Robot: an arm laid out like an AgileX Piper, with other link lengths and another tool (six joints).
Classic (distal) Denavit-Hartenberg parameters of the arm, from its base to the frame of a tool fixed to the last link. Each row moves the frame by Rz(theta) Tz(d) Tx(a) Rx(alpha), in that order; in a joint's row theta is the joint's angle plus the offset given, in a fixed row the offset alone. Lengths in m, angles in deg.
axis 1: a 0; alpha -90; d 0.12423; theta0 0
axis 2: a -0.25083; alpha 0; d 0; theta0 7.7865
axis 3: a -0.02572; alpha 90; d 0; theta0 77.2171
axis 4: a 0; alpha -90; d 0.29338; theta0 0
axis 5: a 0; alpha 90; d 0; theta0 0
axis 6: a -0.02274; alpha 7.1; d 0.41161; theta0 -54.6
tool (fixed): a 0; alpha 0; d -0.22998; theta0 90
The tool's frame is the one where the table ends.
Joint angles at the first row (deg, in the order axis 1, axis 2, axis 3, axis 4, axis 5, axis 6):
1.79 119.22 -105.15 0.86 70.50 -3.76
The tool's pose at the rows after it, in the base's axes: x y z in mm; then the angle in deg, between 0 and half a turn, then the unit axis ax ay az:
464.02 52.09 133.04 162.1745 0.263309 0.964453 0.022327
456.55 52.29 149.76 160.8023 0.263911 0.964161 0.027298
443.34 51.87 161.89 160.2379 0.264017 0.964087 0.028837
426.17 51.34 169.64 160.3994 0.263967 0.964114 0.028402
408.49 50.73 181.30 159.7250 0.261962 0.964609 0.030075
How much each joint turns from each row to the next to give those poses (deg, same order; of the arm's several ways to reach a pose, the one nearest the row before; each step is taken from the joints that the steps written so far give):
0.00 -1.48 0.13 0.20 0.00 0.00
0.00 -3.41 1.93 0.14 0.00 0.00
0.00 -4.00 3.41 0.00 0.00 0.00
0.00 -4.23 4.28 0.00 0.12 0.00
0.00 -4.84 4.16 0.00 0.00 -0.25

